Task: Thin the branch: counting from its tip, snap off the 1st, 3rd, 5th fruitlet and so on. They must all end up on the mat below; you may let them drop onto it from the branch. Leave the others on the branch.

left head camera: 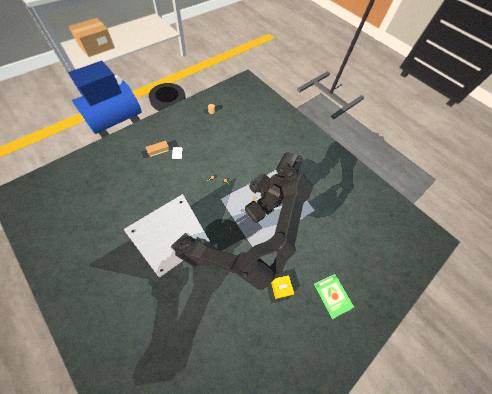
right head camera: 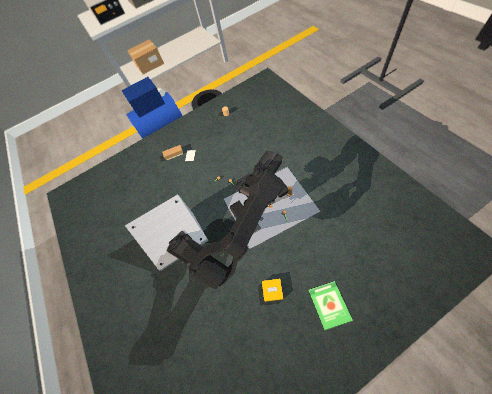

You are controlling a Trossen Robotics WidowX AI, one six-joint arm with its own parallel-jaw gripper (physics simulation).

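Seen in the pictures: gripper, fingertip midpoint: [left head camera: 268, 208]; arm's base, link origin: [left head camera: 184, 245] [right head camera: 181, 242].
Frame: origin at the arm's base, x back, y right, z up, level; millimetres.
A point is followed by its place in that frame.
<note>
The pale mat [left head camera: 232, 200] {x -258, y -26, z -50 mm} [right head camera: 310, 209] {x -445, y 207, z -50 mm} lies under the arm. My gripper [left head camera: 256, 211] is low over its left part, shut on a fruitlet that the fingers almost wholly hide; in the right head camera the arm covers the fingertips. A small orange fruitlet [left head camera: 254, 198] {x -295, y 51, z 22 mm} shows beside the fingers. The branch [right head camera: 290, 191] {x -430, y 115, z -10 mm} shows at one end past the arm; the rest is hidden. An orange fruitlet [right head camera: 270, 205] {x -325, y 122, z 26 mm} shows near the arm's edge, and another one with a green stem [right head camera: 284, 213] {x -359, y 156, z -40 mm} is over the mat. Two fruitlets [left head camera: 212, 178] {x -269, y -154, z -43 mm} [left head camera: 226, 181] {x -302, y -104, z -46 mm} [right head camera: 218, 178] {x -270, y -155, z -42 mm} [right head camera: 230, 181] {x -299, y -107, z -43 mm} lie off the pale mat, on the dark surface.
A white plate with dark bolts [left head camera: 162, 230] {x 23, y -65, z 63 mm} [right head camera: 162, 227] {x 16, y -61, z 61 mm} lies by the arm's base. A yellow box [left head camera: 282, 287] {x -137, y 330, z -21 mm} [right head camera: 272, 290] {x -139, y 332, z -21 mm} and a green card [left head camera: 327, 285] {x -260, y 441, z -49 mm} [right head camera: 325, 320] {x -205, y 497, z -49 mm} lie nearer. An orange block [left head camera: 157, 148] {x -195, y -414, z -23 mm} [right head camera: 172, 152] {x -195, y -413, z -22 mm}, a white piece [left head camera: 177, 153] {x -250, y -357, z -51 mm} [right head camera: 190, 155] {x -252, y -361, z -51 mm} and an orange cylinder [left head camera: 211, 108] {x -525, y -437, z -21 mm} [right head camera: 225, 111] {x -525, y -434, z -22 mm} lie farther back.
</note>
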